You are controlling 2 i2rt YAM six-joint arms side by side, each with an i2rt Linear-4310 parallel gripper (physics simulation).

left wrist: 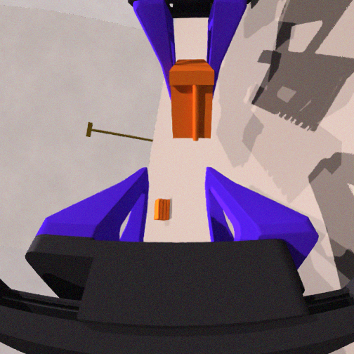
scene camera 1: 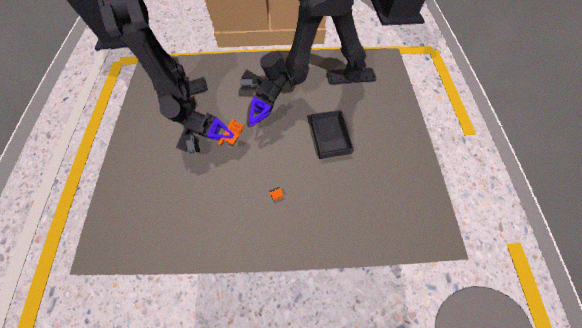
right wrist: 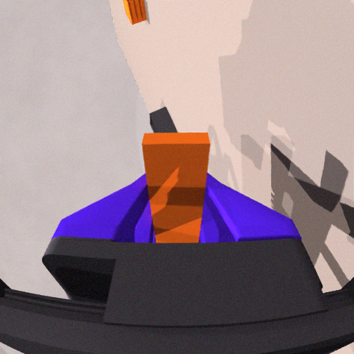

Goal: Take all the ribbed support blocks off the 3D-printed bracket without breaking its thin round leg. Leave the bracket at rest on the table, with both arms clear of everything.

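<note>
The orange bracket [scene camera 1: 234,132] [left wrist: 192,112] [right wrist: 176,165] is held above the table by my right gripper [scene camera 1: 231,134] [right wrist: 176,176], which is shut on it. In the left wrist view its thin round leg [left wrist: 195,112] shows, running along the bracket's face. My left gripper [scene camera 1: 251,124] [left wrist: 176,175] is open and empty, a short way to the right of the bracket in the scene view, apart from it. A small ribbed orange block [scene camera 1: 276,194] [left wrist: 162,209] [right wrist: 135,11] lies loose on the table, below the grippers in the scene view. Whether blocks remain on the bracket's far side is unclear.
A black open tray [scene camera 1: 351,142] stands on the dark mat [scene camera 1: 200,225], to the right of both grippers. Brown boxes [scene camera 1: 242,17] stand behind the mat's far edge. Both arms reach in from the far side, their wrists fairly close together.
</note>
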